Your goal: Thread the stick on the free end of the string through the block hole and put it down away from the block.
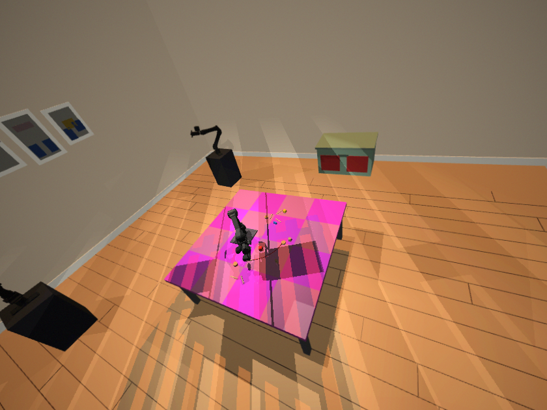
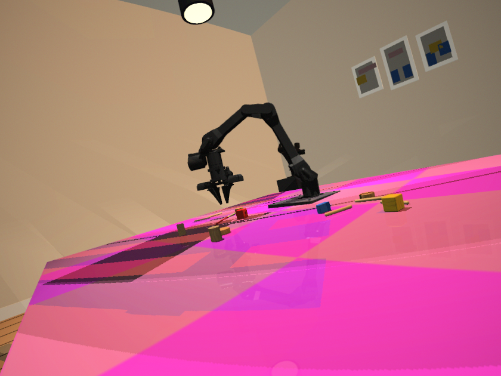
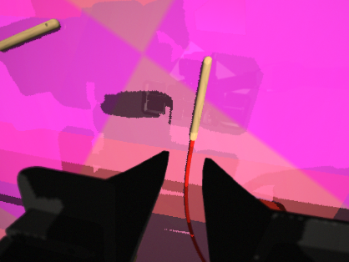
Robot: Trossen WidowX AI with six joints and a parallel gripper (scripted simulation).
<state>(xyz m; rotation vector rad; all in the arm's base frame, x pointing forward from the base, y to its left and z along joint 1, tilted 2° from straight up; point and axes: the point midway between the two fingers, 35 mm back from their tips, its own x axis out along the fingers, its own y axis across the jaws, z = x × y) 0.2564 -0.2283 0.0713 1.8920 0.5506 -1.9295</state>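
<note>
Right now the thin wooden stick is 2 cm behind my gripper tip and 5 cm below it. The rest, counted from my gripper tip: red block: 2 cm ahead, 13 cm to the left, 4 cm below; round wooden button: 17 cm ahead, 27 cm to the left, 5 cm below; tan block: 22 cm ahead, 7 cm to the left, 4 cm below.
</note>
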